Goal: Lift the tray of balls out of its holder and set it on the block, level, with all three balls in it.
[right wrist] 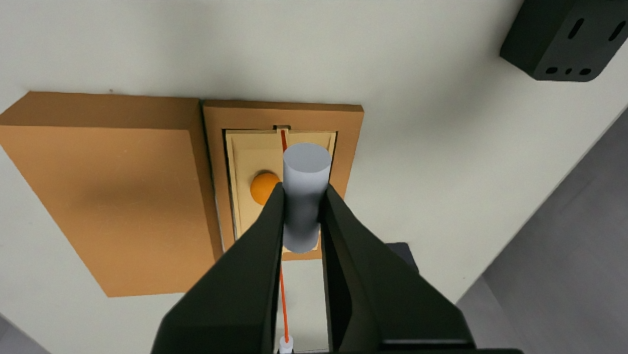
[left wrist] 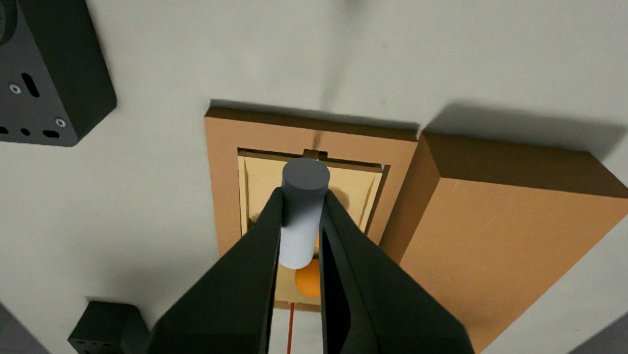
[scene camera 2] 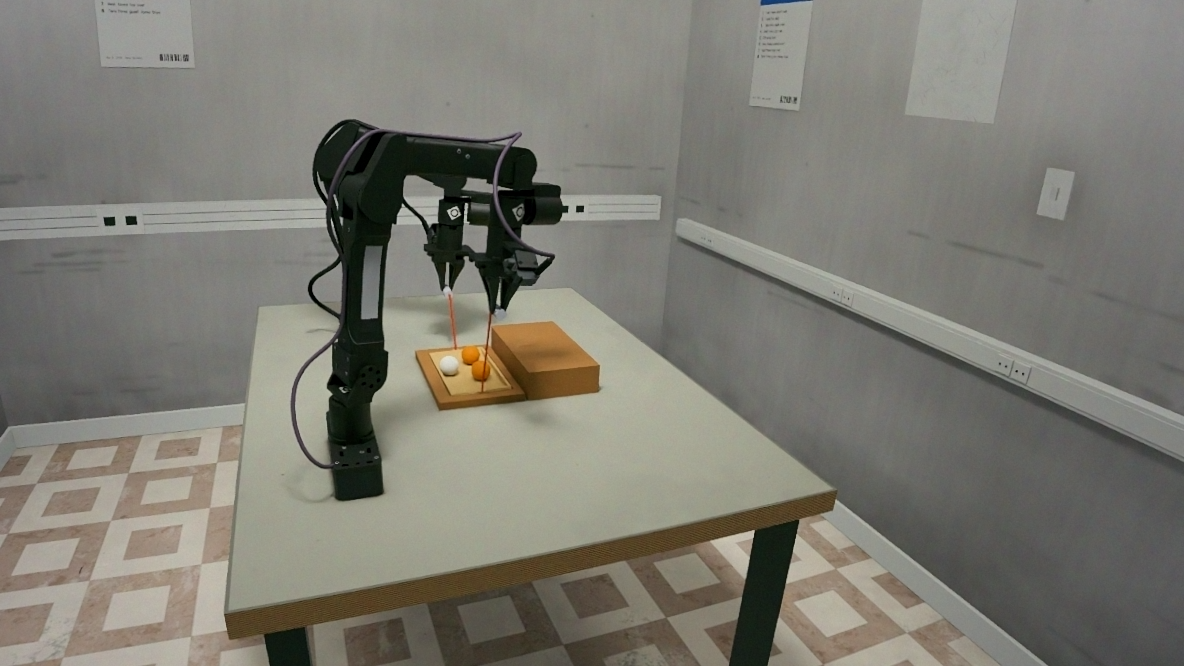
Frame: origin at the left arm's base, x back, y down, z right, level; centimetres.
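Where they show: left gripper, between the fingertips: [right wrist: 285, 350] [left wrist: 302, 198] [scene camera 2: 446, 291]; right gripper, between the fingertips: [right wrist: 303, 192] [scene camera 2: 497, 313]; right arm's base, origin of its link: [scene camera 2: 352, 441].
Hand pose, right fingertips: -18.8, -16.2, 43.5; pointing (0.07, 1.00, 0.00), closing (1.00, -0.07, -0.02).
Observation:
Each offset is from my right fingertips to the top centre of the thing, as dx, dy, dz. Level surfaces: height alone.
The pale tray {-0.4, +18.4, -20.2} [scene camera 2: 460, 385] [left wrist: 265, 172] [right wrist: 250, 150] sits inside the brown holder [scene camera 2: 447, 403] [left wrist: 225, 190] [right wrist: 350, 130]. It holds a white ball {+3.4, +15.7, -21.0} [scene camera 2: 448, 365], an orange ball {-2.3, +15.5, -25.2} [scene camera 2: 470, 355] and another orange ball {-2.0, +15.6, -16.6} [scene camera 2: 481, 370] [left wrist: 307, 278] [right wrist: 264, 188]. My left gripper [scene camera 2: 447, 289] [left wrist: 302, 198] is shut on a grey-white handle, above the tray's far end. My right gripper [scene camera 2: 499, 313] [right wrist: 303, 192] is shut on a similar handle, above the near end. Straight red cords run from the handles down to the tray's ends. The white ball is hidden in the wrist views.
The brown block {-16.5, +14.6, -19.8} [scene camera 2: 546, 343] [left wrist: 500, 240] [right wrist: 125, 200] lies right beside the holder and stands taller than it. The near arm's black base [scene camera 2: 356, 472] is bolted on the grey-green table {dy +20.7} [scene camera 2: 579, 488]. The two arms hang close together over the holder.

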